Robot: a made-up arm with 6 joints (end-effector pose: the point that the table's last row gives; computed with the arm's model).
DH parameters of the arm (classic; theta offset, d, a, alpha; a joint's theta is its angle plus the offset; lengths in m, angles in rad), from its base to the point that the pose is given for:
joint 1: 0 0.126 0 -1.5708
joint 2: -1.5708 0 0.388 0
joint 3: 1.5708 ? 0 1.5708
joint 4: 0 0.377 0 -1.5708
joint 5: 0 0 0 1.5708
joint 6: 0 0.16 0 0
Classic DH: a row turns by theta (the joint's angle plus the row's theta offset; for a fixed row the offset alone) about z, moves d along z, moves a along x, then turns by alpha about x.
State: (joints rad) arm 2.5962 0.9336 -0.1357 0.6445 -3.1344 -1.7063
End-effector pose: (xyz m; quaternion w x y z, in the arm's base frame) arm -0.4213 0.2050 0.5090 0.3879 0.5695 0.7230 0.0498
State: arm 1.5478 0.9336 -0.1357 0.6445 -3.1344 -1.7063
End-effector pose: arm -0.0326 0.4674 0.5090 0.3608 0.8549 0.3409 -0.1510
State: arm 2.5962 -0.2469 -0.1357 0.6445 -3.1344 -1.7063
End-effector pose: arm 0.1286 -0.1287 0.7032 0.1862 -0.6088 -0.7709 0.0208
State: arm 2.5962 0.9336 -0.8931 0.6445 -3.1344 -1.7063
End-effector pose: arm -0.2958 0.1288 0.5737 0.0227 0.6193 0.7848 0.0050
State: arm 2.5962 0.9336 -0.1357 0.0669 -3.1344 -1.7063
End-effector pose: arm -0.4215 0.2044 0.5092 0.3590 0.7520 0.5301 0.1569
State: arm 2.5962 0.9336 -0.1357 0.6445 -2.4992 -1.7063
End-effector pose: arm -0.3662 0.2381 0.5855 0.5752 0.4231 0.6551 0.2470
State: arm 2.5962 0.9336 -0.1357 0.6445 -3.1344 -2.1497
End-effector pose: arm -0.4213 0.2050 0.5090 0.3894 0.3966 0.8305 -0.0367
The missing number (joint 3, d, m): 0.044
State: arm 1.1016 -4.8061 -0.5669 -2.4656 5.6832 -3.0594
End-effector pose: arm 0.2863 0.7871 0.4190 0.3874 -0.2708 0.5894 0.6552
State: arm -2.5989 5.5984 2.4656 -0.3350 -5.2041 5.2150
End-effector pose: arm -0.1463 -0.0855 0.2019 0.1871 -0.6350 -0.7437 0.0930
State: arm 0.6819 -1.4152 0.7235 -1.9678 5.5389 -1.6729
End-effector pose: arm -0.6082 -0.3084 0.5939 0.0289 -0.3281 0.1599 0.9306
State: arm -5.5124 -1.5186 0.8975 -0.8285 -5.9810 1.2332
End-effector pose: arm -0.4865 -0.4601 0.5958 0.7904 0.1412 -0.1826 0.5674
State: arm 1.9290 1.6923 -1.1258 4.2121 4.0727 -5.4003
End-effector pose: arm -0.3529 0.4959 0.2834 0.2108 -0.5462 -0.7462 0.3169
